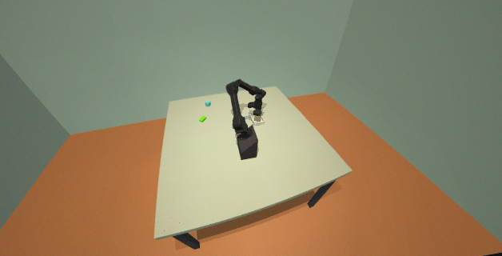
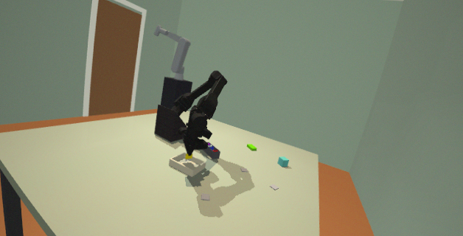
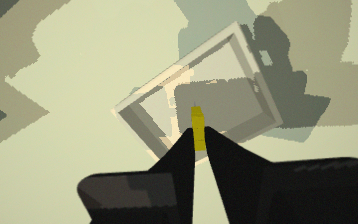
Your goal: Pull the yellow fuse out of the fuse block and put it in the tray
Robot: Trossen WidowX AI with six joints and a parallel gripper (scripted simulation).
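Now: gripper tip 10 mm above the yellow fuse. The rest, counted from my gripper tip: cream tray: 50 mm below.
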